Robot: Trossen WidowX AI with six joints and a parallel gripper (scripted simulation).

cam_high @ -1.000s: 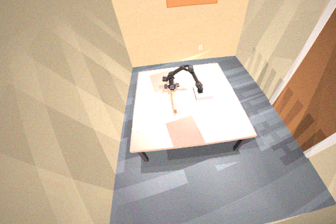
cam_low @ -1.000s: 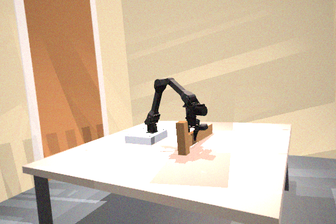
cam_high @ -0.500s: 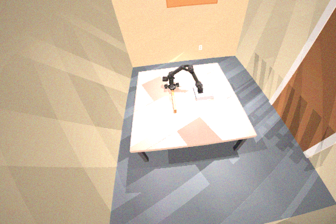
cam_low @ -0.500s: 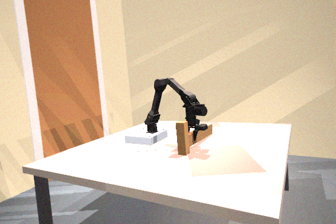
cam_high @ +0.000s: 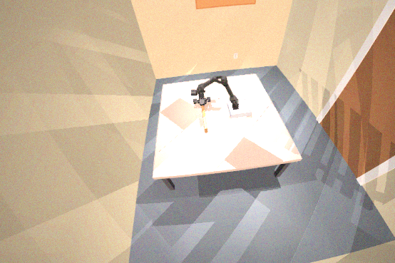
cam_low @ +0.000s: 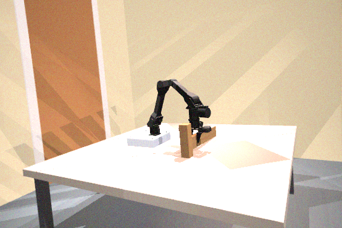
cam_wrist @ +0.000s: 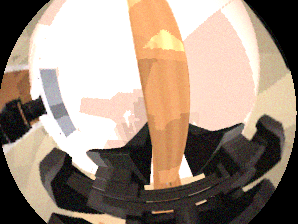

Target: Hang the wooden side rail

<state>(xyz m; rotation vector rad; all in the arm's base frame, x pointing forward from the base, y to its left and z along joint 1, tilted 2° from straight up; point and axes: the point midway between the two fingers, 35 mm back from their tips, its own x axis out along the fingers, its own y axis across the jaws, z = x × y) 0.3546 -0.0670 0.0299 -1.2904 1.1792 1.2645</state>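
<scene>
The wooden headboard post lies 12 cm to the right of my gripper tip, 4 cm above it and 1 cm ahead of it.
</scene>
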